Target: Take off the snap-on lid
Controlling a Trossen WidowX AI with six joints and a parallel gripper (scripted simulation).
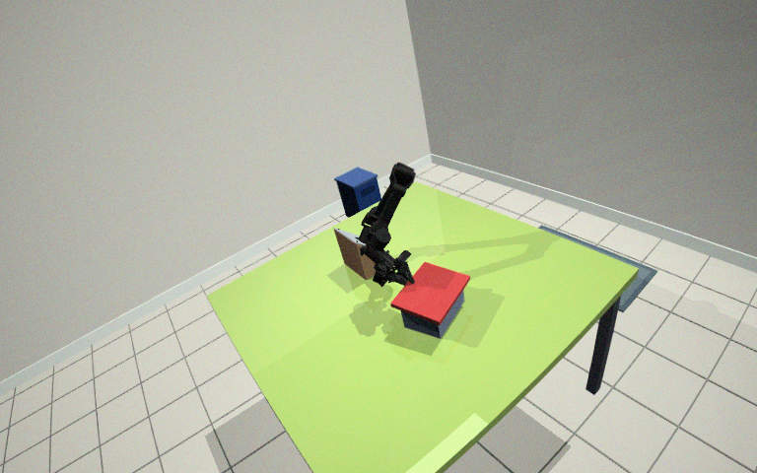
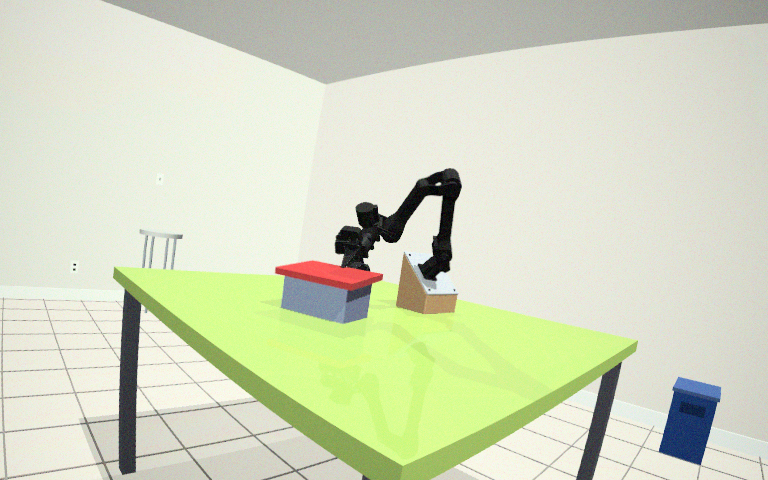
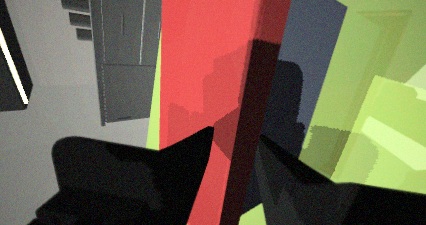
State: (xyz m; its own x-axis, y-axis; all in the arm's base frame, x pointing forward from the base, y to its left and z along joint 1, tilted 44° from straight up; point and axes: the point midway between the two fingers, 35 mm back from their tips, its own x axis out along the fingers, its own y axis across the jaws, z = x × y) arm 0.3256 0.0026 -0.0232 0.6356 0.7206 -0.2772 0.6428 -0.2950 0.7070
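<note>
Right now my gripper tip is 7 cm short of the red lid and 3 cm to the right of it. The rest, counted from my gripper tip: storage box: 7 cm ahead, 6 cm below, 3 cm to the left.
</note>
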